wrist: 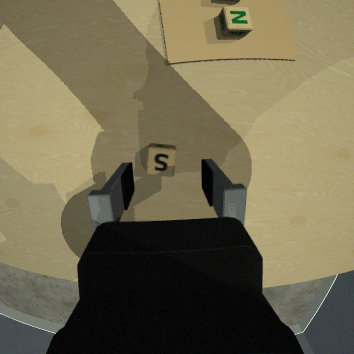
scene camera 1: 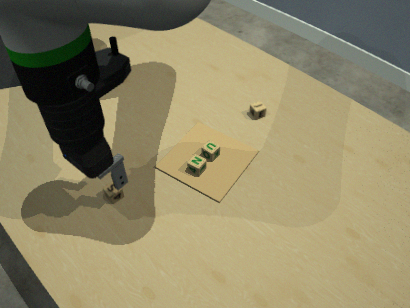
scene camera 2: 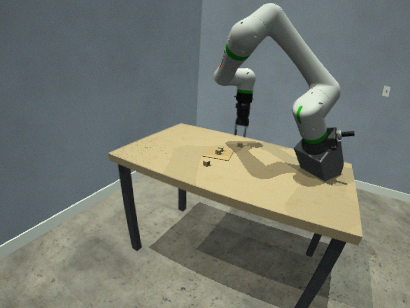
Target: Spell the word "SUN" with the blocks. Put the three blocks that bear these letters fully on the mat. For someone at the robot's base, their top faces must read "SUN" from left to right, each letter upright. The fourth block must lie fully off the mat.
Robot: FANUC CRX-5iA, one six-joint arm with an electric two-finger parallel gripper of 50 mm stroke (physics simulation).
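Note:
My open gripper [scene camera 1: 112,181] [scene camera 2: 240,135] [wrist: 166,174] is above the S block [scene camera 1: 113,194] [scene camera 2: 240,145] [wrist: 161,160], with nothing between its fingers. The S block lies off the mat [scene camera 1: 225,175] [scene camera 2: 225,156] [wrist: 185,42], in the arm's shadow. In the wrist view it is ahead of the fingertips, left of centre. The green N block [scene camera 1: 196,165] [scene camera 2: 221,148] [wrist: 236,21] and green U block [scene camera 1: 211,151] [scene camera 2: 218,152] are side by side on the mat. In the wrist view the N is turned sideways while the S looks upright.
The fourth block [scene camera 1: 257,110] [scene camera 2: 206,163] lies off the mat, beyond the U block; its top letter is hard to read. The arm's base [scene camera 2: 322,155] stands at the right end of the table [scene camera 2: 280,200] in scene camera 2.

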